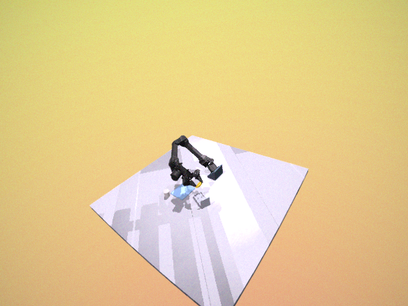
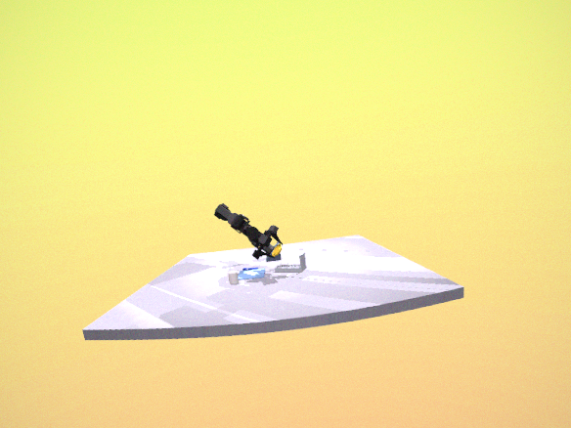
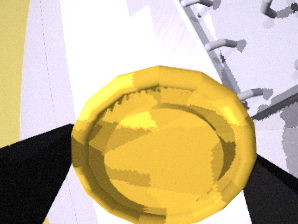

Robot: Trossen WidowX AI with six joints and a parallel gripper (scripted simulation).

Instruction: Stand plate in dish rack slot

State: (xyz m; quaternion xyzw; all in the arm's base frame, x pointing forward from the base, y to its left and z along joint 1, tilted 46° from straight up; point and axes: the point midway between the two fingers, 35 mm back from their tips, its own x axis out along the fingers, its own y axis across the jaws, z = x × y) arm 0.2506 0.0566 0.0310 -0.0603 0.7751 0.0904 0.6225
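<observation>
The grey dish rack lies 60 mm ahead of my gripper tip, 50 mm to the left of it and 70 mm below it. Also, from my gripper tip: yellow plate (10 mm to the right, 10 mm above); blue mat (60 mm ahead, 140 mm to the right, 90 mm below); small white cup (160 mm ahead, 220 mm to the right, 60 mm below).
</observation>
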